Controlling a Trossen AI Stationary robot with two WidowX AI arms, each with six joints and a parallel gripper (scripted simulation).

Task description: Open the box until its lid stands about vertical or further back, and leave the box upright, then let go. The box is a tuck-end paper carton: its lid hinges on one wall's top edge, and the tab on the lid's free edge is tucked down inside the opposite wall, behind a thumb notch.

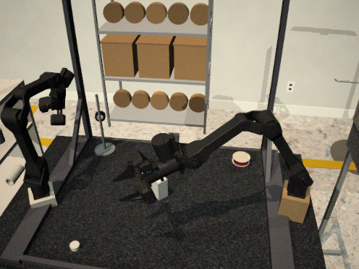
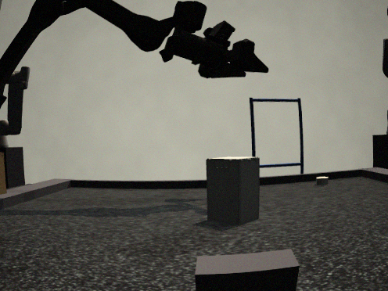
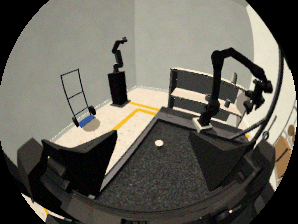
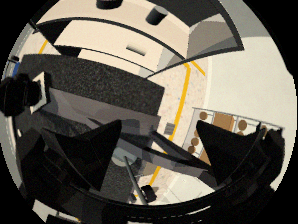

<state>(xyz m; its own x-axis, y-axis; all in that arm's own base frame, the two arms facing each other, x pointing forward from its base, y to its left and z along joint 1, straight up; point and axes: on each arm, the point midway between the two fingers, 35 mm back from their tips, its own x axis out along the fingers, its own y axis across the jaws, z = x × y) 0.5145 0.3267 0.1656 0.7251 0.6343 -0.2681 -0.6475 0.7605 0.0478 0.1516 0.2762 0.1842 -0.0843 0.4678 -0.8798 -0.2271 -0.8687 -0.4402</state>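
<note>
The box lies 240 mm ahead of my right hand, 460 mm to the left of it and 170 mm below it.
</note>
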